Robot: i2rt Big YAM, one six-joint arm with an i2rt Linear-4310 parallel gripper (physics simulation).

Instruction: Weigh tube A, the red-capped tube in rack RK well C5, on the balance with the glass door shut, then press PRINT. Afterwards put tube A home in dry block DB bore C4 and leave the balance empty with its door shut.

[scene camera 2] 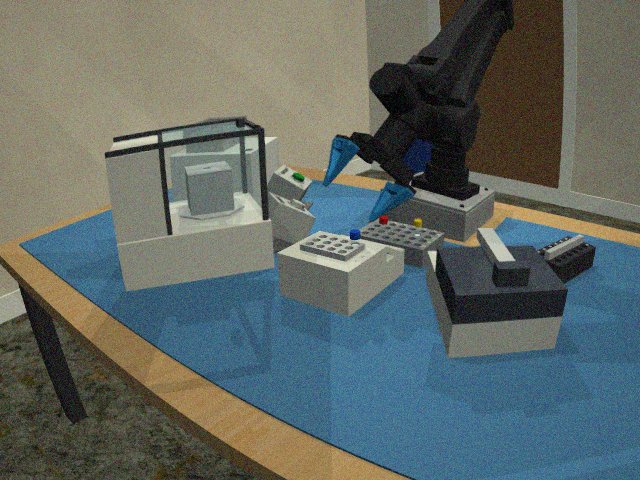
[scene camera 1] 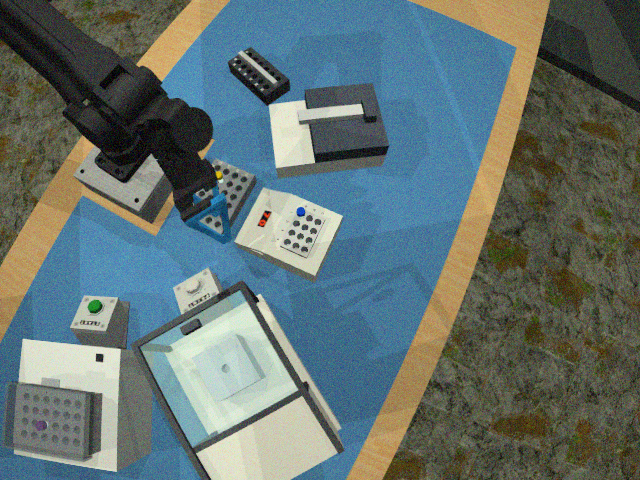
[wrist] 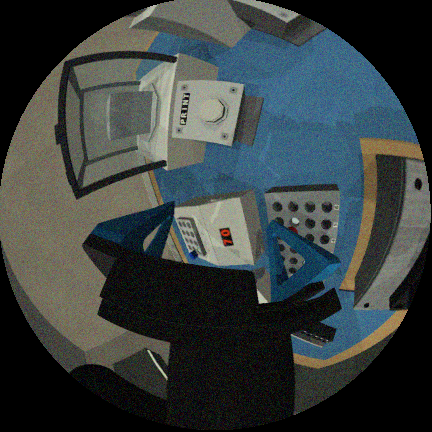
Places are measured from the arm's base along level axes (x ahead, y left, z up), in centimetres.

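Pixels of known places: gripper, between the fingertips: (scene camera 2: 348,203) (scene camera 1: 223,227) (wrist: 224,216); arm's base, origin of its link: (scene camera 2: 445,189) (scene camera 1: 130,150).
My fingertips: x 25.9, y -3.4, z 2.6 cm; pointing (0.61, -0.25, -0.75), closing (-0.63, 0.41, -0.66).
Ahead of a thing's pixels: the offset from my fingertips to its top centre.
The red-capped tube A {dz -3.0, dx -5.3, dy +2.7 cm} (scene camera 2: 383,220) (wrist: 292,230) stands in the grey rack RK {dz -5.5, dx -6.4, dy +5.3 cm} (scene camera 2: 413,255) (wrist: 302,200), partly behind a finger in the wrist view and hidden in scene camera 1. My gripper (scene camera 2: 347,202) (wrist: 224,216) is wide open and empty, above the rack's edge beside the dry block; one finger is close to tube A. The balance {dz +13.8, dx +13.2, dy -17.2 cm} (scene camera 1: 268,439) (scene camera 2: 196,258) has its glass door apparently shut; its pan block (scene camera 1: 224,367) (scene camera 2: 209,188) (wrist: 131,115) is empty. The PRINT button {dz -1.0, dx +0.6, dy -10.5 cm} (scene camera 1: 194,285) (wrist: 213,110) is on a box beside it. The white dry block {dz -1.5, dx +8.2, dy +6.0 cm} (scene camera 1: 268,253) (scene camera 2: 315,279) (wrist: 215,215) holds a blue-capped tube {dz +0.3, dx +9.2, dy +8.7 cm} (scene camera 1: 300,211) (scene camera 2: 354,234).
A yellow-capped tube {dz -3.0, dx -7.6, dy +8.1 cm} (scene camera 1: 218,175) (scene camera 2: 417,222) stands in the rack. A dark-lidded box {dz +1.7, dx +3.5, dy +26.4 cm} (scene camera 1: 346,136) (scene camera 2: 501,304) and a black strip rack {dz -3.7, dx -16.2, dy +32.3 cm} (scene camera 1: 258,74) (scene camera 2: 573,260) are beyond. A green button {dz -1.0, dx -12.4, dy -23.1 cm} (scene camera 1: 95,305) (scene camera 2: 298,176) and a machine {dz +10.5, dx -6.7, dy -32.8 cm} (scene camera 1: 67,356) with a purple-capped tube {dz +10.5, dx -3.8, dy -37.7 cm} (scene camera 1: 41,425) stand left of the balance.
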